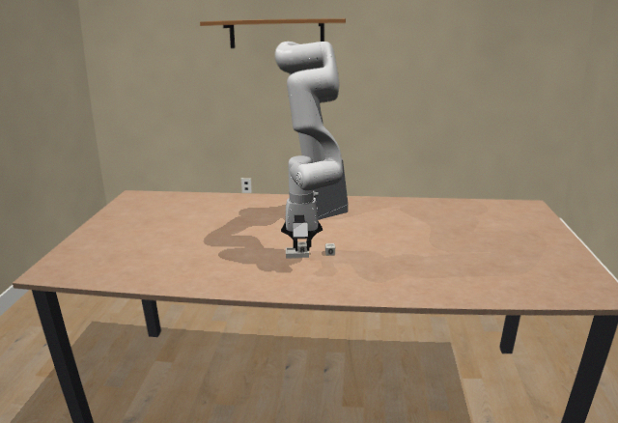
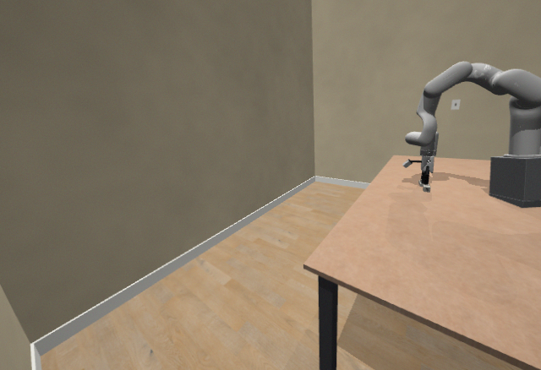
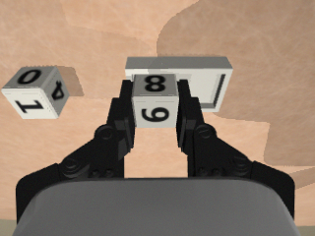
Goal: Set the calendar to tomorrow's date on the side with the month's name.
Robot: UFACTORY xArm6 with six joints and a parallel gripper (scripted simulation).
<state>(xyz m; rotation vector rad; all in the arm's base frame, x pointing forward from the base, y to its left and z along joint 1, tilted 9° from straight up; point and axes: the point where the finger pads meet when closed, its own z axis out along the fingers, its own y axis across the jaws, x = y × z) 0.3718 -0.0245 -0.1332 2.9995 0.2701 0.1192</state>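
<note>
My gripper is now 2 cm to the left of the calendar tray and 3 cm above it.
</note>
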